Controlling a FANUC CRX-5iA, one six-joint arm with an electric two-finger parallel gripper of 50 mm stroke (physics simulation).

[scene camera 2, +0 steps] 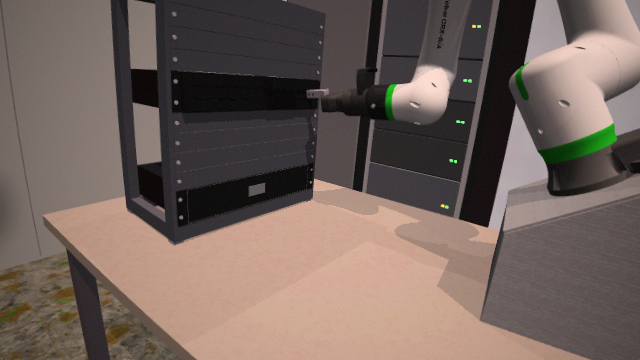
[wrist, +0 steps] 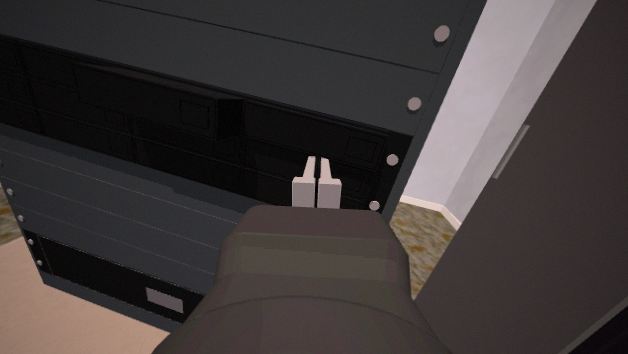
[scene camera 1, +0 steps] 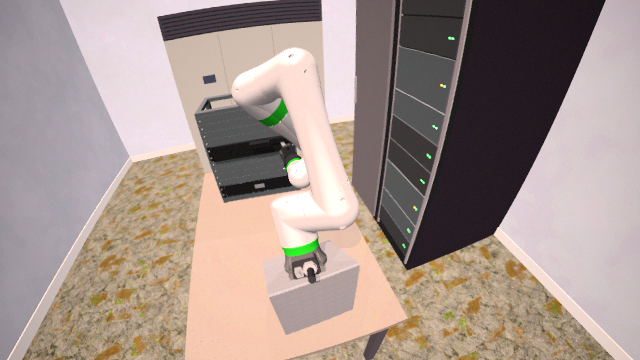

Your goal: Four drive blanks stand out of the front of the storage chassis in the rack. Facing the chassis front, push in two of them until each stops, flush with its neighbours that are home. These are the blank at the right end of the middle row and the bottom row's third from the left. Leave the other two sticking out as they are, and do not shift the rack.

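Pixels of known places: gripper, between the fingertips: (scene camera 2: 308,93) (wrist: 317,169) (scene camera 1: 282,143); arm's base, origin of its link: (scene camera 2: 591,180) (scene camera 1: 306,263).
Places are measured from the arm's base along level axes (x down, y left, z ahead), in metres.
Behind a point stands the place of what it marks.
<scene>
The storage chassis (scene camera 1: 230,151) {x -0.094, y 0.325, z 0.701 m} (scene camera 2: 225,96) {x -0.080, y 0.329, z 0.701 m} (wrist: 60,100) {x -0.088, y 0.288, z 0.703 m} is the black band across the middle of the rack (scene camera 2: 166,55) {x -0.161, y 0.463, z 0.711 m} (wrist: 431,100) {x -0.160, y -0.030, z 0.739 m}. In the wrist view a top-row blank (wrist: 145,95) {x -0.121, y 0.153, z 0.676 m}, third from the left, stands out, with its right side showing. The top row's right-end blank (wrist: 295,127) {x -0.120, y 0.059, z 0.709 m} looks roughly level with the chassis front. My gripper (scene camera 2: 308,93) {x -0.090, y 0.037, z 0.718 m} (wrist: 317,169) {x -0.090, y 0.037, z 0.718 m} is shut and empty, its fingertips at the middle row's right-end blank (wrist: 270,154) {x -0.092, y 0.078, z 0.716 m}; contact cannot be told. The bottom row's third blank from the left (wrist: 212,177) {x -0.055, y 0.130, z 0.712 m} is dark, and its depth is unclear.
The rack stands on the table (scene camera 1: 225,240) {x 0.272, y 0.414, z 0.398 m} (scene camera 2: 280,280) {x 0.271, y 0.362, z 0.441 m}. A black unit with a pale label (scene camera 2: 256,189) {x 0.178, y 0.216, z 0.722 m} (wrist: 165,300) {x 0.178, y 0.212, z 0.722 m} fills the rack's bottom. A tall server cabinet (scene camera 1: 372,110) (wrist: 520,200) stands to the right. The arm's base sits on a grey block (scene camera 1: 320,305) {x 0.111, y -0.028, z -0.110 m} (scene camera 2: 565,260) {x 0.110, y 0.151, z -0.001 m}.
</scene>
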